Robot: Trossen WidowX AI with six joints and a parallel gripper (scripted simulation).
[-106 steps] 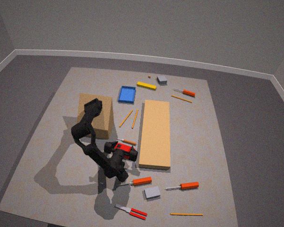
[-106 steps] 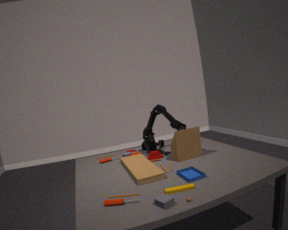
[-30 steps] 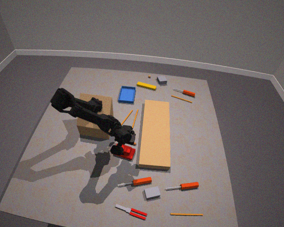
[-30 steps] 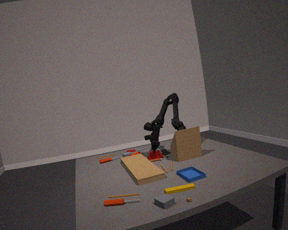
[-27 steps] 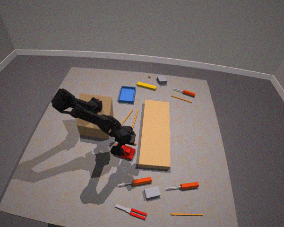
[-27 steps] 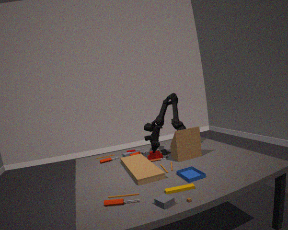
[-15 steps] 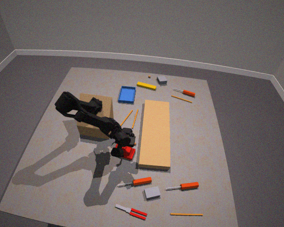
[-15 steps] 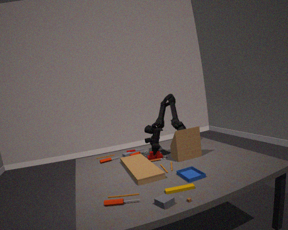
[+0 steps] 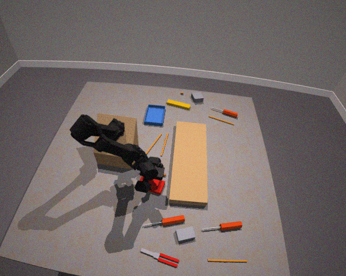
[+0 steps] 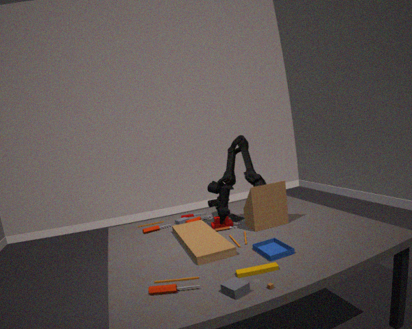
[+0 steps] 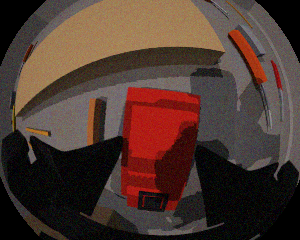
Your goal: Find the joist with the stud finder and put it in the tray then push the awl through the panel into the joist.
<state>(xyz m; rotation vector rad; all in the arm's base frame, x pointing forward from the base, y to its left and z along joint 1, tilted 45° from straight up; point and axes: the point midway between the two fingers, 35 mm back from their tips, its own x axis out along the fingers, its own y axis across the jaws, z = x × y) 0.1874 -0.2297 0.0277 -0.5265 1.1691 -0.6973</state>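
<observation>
Right now the awl is 8 cm to the left of my gripper tip, 2 cm below it and 2 cm behind it. The rest, counted from my gripper tip: blue tray 51 cm to the left, 6 cm behind, 1 cm below; red stud finder 2 cm behind, 2 cm above, 1 cm to the left; yellow bar 64 cm to the left, 8 cm ahead, 2 cm below.
</observation>
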